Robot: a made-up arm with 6 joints.
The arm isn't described. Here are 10 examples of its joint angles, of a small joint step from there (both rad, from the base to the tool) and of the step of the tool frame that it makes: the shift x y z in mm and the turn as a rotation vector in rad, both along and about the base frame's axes.
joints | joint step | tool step
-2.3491 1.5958 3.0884 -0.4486 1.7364 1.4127 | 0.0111 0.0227 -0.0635 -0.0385 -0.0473 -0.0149 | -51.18 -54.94 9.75 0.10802 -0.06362 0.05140
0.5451 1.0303 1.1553 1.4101 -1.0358 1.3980 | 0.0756 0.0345 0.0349 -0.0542 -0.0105 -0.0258 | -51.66 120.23 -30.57 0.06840 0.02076 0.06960
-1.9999 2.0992 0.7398 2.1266 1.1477 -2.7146 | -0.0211 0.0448 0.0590 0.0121 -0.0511 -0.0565 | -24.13 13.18 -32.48 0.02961 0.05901 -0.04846
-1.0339 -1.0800 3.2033 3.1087 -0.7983 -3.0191 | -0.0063 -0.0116 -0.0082 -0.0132 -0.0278 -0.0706 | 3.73 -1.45 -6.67 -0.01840 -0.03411 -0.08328
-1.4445 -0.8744 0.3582 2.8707 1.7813 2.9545 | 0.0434 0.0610 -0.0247 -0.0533 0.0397 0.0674 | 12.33 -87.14 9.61 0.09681 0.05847 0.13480
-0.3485 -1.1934 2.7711 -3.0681 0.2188 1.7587 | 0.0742 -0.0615 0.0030 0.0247 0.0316 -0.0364 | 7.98 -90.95 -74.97 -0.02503 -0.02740 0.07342
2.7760 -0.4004 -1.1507 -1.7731 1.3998 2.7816 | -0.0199 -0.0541 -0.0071 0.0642 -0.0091 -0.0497 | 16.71 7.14 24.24 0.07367 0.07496 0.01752
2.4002 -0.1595 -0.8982 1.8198 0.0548 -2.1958 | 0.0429 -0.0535 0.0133 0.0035 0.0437 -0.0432 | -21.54 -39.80 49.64 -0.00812 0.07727 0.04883
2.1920 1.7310 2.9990 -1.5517 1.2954 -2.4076 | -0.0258 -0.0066 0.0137 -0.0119 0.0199 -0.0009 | 32.99 -1.80 2.90 0.00470 0.03075 -0.01992
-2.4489 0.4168 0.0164 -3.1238 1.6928 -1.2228 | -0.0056 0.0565 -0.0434 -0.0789 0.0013 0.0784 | -2.39 -9.34 -92.65 -0.02433 -0.14894 0.02601
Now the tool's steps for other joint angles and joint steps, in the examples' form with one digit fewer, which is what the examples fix.
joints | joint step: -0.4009 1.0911 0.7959 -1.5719 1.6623 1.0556 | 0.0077 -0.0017 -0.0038 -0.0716 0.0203 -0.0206
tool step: -0.2 14.8 -10.5 0.0488 -0.0396 -0.0327
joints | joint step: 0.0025 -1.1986 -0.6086 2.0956 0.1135 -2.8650 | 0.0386 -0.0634 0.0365 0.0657 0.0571 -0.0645
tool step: -88.1 8.4 15.9 -0.0261 -0.0625 0.0725
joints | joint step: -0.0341 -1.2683 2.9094 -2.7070 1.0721 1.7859 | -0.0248 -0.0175 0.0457 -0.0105 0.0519 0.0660
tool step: 47.4 21.9 -28.5 0.0377 0.0067 -0.0230
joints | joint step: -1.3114 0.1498 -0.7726 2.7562 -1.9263 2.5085 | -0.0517 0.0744 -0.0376 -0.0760 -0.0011 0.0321
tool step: -60.1 -13.1 -92.1 0.1259 0.0037 -0.1396
